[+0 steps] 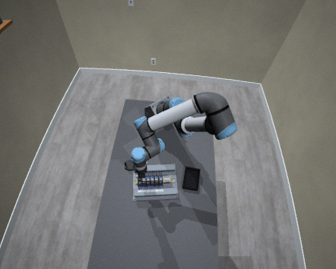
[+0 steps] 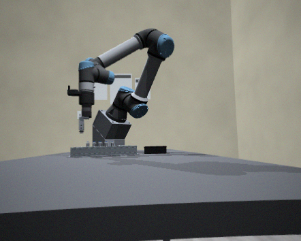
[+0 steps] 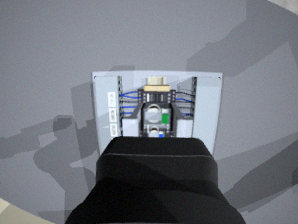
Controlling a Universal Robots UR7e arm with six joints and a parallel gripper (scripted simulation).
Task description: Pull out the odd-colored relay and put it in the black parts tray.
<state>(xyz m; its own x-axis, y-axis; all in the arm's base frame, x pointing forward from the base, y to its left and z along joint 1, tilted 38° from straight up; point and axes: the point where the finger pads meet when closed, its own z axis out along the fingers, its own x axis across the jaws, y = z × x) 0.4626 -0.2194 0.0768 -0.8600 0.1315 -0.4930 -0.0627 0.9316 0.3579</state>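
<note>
My hand is 38 cm to the right of the black parts tray, 13 cm above it and 3 cm past it. The rest, counted from my hand: grey relay panel: 12 cm below, 11 cm to the left, 1 cm behind.
</note>
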